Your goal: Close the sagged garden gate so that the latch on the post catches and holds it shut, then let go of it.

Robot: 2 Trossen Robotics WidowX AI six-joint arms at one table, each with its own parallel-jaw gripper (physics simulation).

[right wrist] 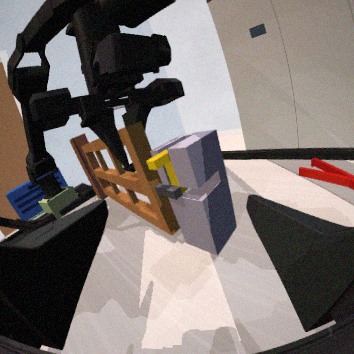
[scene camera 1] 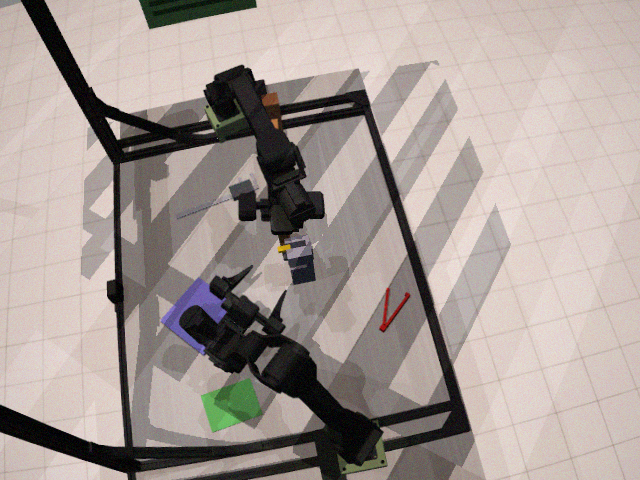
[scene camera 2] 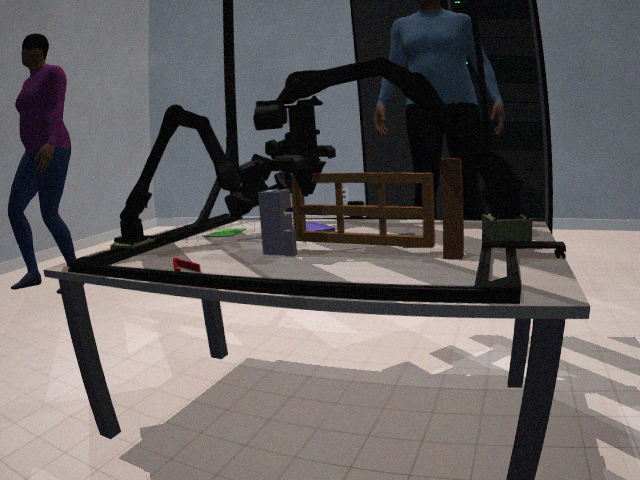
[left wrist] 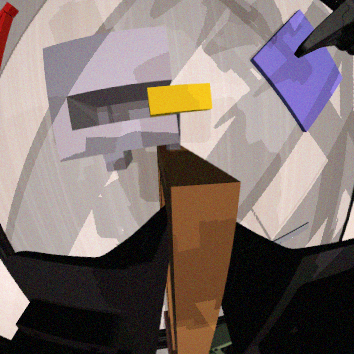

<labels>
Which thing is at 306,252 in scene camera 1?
A grey latch post.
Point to a thin grey rod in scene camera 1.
At 246,186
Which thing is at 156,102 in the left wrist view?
A yellow latch.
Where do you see a brown wooden gate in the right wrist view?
146,181
</labels>
